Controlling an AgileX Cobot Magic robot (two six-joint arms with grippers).
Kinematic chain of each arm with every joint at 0, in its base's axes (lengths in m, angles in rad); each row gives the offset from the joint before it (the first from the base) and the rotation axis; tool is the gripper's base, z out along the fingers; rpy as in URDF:
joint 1: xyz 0 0 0.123 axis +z
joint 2: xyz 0 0 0 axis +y
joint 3: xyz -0.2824 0 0.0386 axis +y
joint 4: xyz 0.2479 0 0.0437 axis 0.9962 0 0.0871
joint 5: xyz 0 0 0 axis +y
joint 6: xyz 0.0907 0 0.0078 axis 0.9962 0 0.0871
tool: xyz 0 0 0 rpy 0 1.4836 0
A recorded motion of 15 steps. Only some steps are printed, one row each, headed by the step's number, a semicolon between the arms.
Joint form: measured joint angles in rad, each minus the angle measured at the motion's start. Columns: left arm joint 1, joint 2, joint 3, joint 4, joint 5, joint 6; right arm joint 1, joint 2, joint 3, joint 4, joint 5, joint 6.
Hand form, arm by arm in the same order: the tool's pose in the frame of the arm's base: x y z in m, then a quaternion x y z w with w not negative. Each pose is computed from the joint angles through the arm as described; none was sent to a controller.
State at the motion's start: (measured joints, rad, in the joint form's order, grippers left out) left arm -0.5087 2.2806 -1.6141 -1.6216 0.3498 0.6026; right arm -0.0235 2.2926 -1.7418 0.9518 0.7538 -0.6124
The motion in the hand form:
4: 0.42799 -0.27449 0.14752 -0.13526 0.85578 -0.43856 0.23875; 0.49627 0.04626 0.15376 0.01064 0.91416 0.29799 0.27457
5: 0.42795 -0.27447 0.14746 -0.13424 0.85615 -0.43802 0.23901; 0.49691 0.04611 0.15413 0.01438 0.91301 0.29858 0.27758
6: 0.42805 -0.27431 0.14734 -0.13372 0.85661 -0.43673 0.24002; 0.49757 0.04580 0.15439 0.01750 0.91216 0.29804 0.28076
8: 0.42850 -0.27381 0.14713 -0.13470 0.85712 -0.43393 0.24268; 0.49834 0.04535 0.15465 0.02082 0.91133 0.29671 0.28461
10: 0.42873 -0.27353 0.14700 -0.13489 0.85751 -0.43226 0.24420; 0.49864 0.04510 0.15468 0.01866 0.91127 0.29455 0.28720
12: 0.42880 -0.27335 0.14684 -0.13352 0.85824 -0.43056 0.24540; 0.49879 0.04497 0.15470 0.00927 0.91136 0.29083 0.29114
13: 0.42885 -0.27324 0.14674 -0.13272 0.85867 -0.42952 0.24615; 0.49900 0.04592 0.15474 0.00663 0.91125 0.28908 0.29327
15: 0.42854 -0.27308 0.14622 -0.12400 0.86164 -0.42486 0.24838; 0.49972 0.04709 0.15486 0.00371 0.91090 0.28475 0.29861
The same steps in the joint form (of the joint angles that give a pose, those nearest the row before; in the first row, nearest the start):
4: 0.0000 0.0000 0.0000 0.0056 0.0000 0.0000; 0.0171 0.0046 0.0000 0.0183 -0.0366 -0.0075
5: 0.0000 0.0000 0.0000 0.0081 0.0000 0.0000; 0.0171 0.0045 0.0000 0.0254 -0.0435 -0.0075
6: 0.0000 0.0000 0.0000 0.0108 -0.0023 0.0000; 0.0171 0.0046 0.0000 0.0301 -0.0514 -0.0075
8: 0.0000 0.0000 0.0000 0.0131 -0.0101 -0.0001; 0.0171 0.0045 0.0000 0.0340 -0.0612 -0.0075
10: 0.0000 0.0000 0.0000 0.0151 -0.0142 0.0000; 0.0171 0.0045 0.0000 0.0340 -0.0656 -0.0142
12: 0.0000 0.0000 0.0000 0.0198 -0.0164 -0.0001; 0.0171 0.0045 0.0000 0.0340 -0.0678 -0.0358
13: 0.0000 0.0000 0.0000 0.0226 -0.0179 0.0000; 0.0196 0.0045 0.0000 0.0340 -0.0725 -0.0412
15: 0.0000 0.0000 0.0000 0.0436 -0.0179 0.0000; 0.0235 0.0046 0.0000 0.0340 -0.0856 -0.0496

